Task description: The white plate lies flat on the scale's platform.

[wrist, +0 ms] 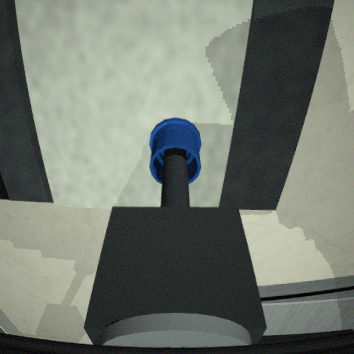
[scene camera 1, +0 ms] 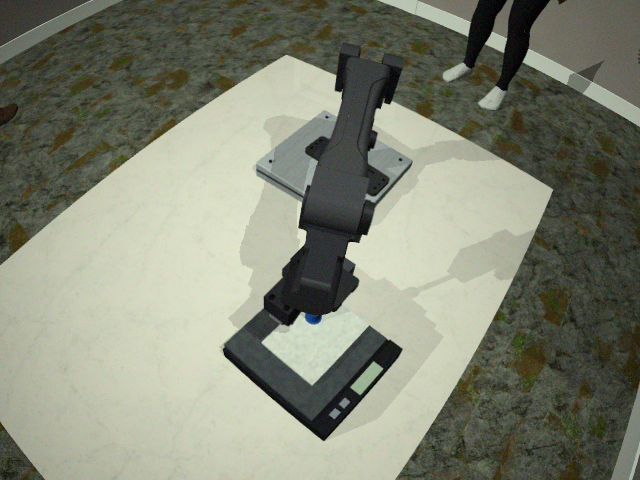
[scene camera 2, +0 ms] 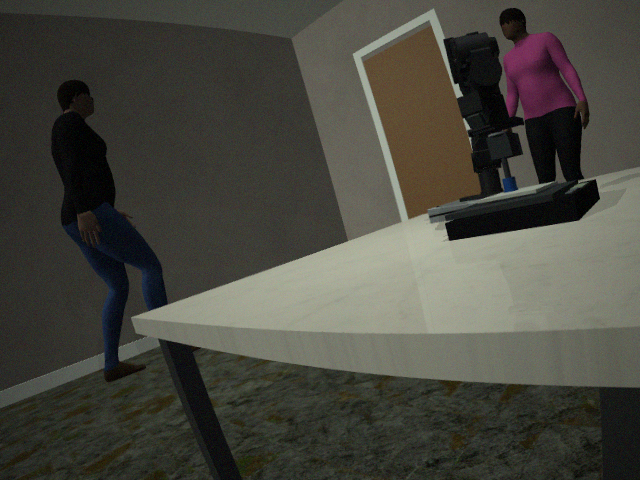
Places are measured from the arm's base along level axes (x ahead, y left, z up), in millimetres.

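Pixels of known places: end effector, tool point: [wrist: 174,132] [scene camera 1: 312,319].
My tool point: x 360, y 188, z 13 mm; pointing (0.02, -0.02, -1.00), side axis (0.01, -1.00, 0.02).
Note:
Behind a point stands the place of what it marks.
The white square plate [scene camera 1: 313,350] @[x 410, y 228, z 23 mm] [wrist: 105,88] @[x 391, y 224, z 23 mm] lies flat on the platform of the dark scale [scene camera 1: 290,386] @[x 483, y 238, z 15 mm] [scene camera 2: 499,219] @[x 509, y 208, z -8 mm] [wrist: 277,105] @[x 380, y 128, z 15 mm] near the table's front edge. It shows as a thin pale sheet in scene camera 2 [scene camera 2: 530,190] @[x 460, y 256, z 24 mm]. My blue suction cup [scene camera 1: 312,319] [scene camera 2: 510,184] [wrist: 175,147] @[x 360, y 188, z 13 mm] points straight down and rests on the plate near its far corner, with its shadow right at its rim. The arm leans over the scale and hides the plate's back corner.
The arm's grey base plate [scene camera 1: 290,162] @[x 82, y -98, z 8 mm] [scene camera 2: 442,210] @[x 136, y -106, z 0 mm] is bolted to the cream table [scene camera 1: 175,238] @[x 384, y -161, z -30 mm] [scene camera 2: 366,295] @[x 797, y 152, z -30 mm] behind the scale. A person in pink [scene camera 2: 532,76] [scene camera 1: 494,48] stands beyond the table, another in blue trousers [scene camera 2: 109,248] at the left. A brown door [scene camera 2: 418,119] is at the back.

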